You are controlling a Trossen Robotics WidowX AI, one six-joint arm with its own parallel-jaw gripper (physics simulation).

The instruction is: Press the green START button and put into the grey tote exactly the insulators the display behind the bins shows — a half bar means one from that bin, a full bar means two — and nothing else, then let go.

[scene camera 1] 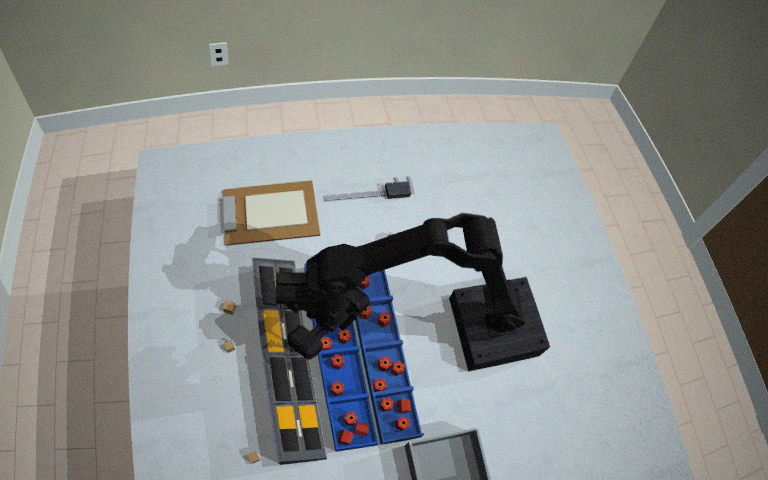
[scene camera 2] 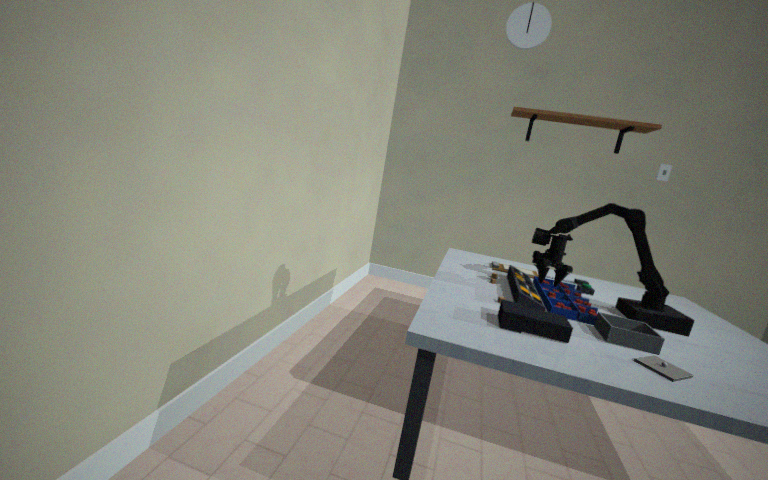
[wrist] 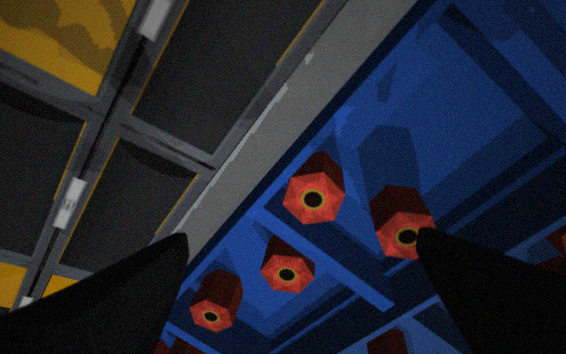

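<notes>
My gripper (scene camera 2: 550,281) (wrist: 303,241) is open and empty above the left column of blue bins (scene camera 1: 353,376) (wrist: 325,260). Red hexagonal insulators (scene camera 1: 337,360) (wrist: 313,199) stand in the bins; the right fingertip overlaps one in the wrist view. The display (scene camera 1: 303,454) (scene camera 2: 518,283) shows a full amber bar in the second row's left cell and half bars in both bottom cells; the third row is dark. The arm partly hides the upper cells. The grey tote (scene camera 1: 438,458) (scene camera 2: 640,341) shows no object in its visible part. The green START button (scene camera 2: 585,286) is hidden in scene camera 1.
Red cubes (scene camera 1: 404,405) (scene camera 1: 346,436) lie in the bottom bins. A clipboard (scene camera 1: 276,209) and a caliper (scene camera 1: 398,189) lie beyond the bins. Small wooden blocks (scene camera 1: 228,306) (scene camera 1: 252,456) lie left of the display. A black box (scene camera 2: 535,322) and a flat pad (scene camera 2: 671,370) are near the table edge.
</notes>
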